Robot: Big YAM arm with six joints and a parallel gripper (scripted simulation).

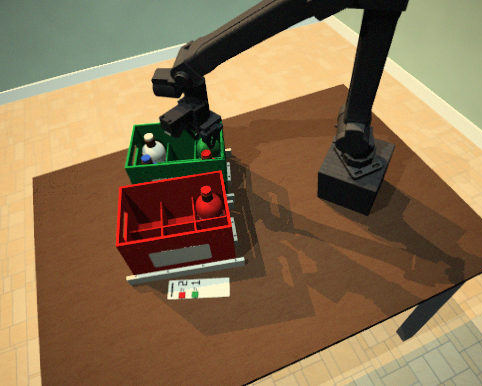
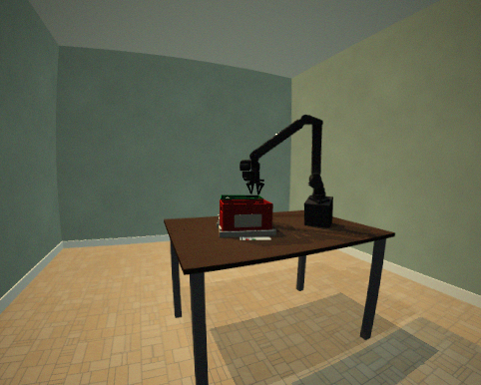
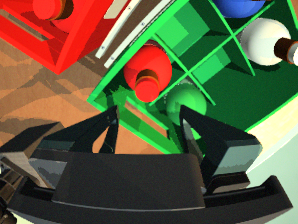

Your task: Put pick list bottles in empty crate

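My hand is 2 cm past the green bottle, 9 cm to the left of it and 12 cm above it. Round my hand: blue-capped bottle 17 cm ahead, 4 cm to the right, 12 cm below; then red bottle 3 cm ahead, 14 cm to the left, 12 cm below; then green crate 7 cm ahead, 6 cm to the right, 12 cm below.
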